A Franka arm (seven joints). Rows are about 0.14 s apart.
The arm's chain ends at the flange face. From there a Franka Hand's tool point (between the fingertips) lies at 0.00 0.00 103.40 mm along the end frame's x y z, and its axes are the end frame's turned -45 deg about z.
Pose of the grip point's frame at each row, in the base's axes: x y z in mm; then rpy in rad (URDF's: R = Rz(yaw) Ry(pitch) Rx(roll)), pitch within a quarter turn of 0, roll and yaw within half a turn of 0:
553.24 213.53 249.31 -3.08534 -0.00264 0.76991
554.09 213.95 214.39 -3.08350 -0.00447 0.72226
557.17 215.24 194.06 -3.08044 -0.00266 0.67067
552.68 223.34 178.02 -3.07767 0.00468 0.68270
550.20 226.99 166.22 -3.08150 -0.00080 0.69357
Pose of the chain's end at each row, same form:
557.09 209.17 352.55 -3.09993 0.03790 -0.01462
557.71 209.14 317.61 -3.09733 0.03790 -0.06217
560.88 210.12 297.27 -3.09644 0.04135 -0.11371
557.22 218.52 281.21 -3.09967 0.04850 -0.10183
554.11 222.16 269.43 -3.09851 0.04191 -0.09090

